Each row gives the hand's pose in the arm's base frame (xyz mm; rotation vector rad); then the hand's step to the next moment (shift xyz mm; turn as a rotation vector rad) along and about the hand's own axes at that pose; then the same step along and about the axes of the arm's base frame.
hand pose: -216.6 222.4 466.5 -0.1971 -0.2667 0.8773
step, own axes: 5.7 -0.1 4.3 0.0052 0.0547 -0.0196
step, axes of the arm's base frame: 2.2 4.6 5.0 -0.0307 0.0370 -0.0330
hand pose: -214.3 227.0 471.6 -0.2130 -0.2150 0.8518
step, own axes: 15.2 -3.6 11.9 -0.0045 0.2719 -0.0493
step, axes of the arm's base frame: 9.1 10.5 13.9 -0.1850 0.1657 -0.1212
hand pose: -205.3 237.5 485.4 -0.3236 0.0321 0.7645
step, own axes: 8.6 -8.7 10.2 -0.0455 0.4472 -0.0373
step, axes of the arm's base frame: 11.3 3.0 10.8 -0.3357 0.2599 -0.1523
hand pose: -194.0 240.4 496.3 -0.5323 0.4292 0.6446
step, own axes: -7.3 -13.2 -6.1 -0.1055 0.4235 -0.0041
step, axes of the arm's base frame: 2.2 -15.8 3.4 -0.3565 0.2365 -0.0868
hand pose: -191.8 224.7 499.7 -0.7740 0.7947 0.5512
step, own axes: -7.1 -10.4 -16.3 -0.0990 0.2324 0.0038
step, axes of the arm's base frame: -3.8 -20.1 2.3 -0.2173 0.1283 -0.0122
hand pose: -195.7 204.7 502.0 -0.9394 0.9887 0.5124
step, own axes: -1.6 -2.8 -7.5 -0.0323 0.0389 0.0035
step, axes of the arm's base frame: -2.3 -7.8 0.9 -0.0426 0.0245 0.0124
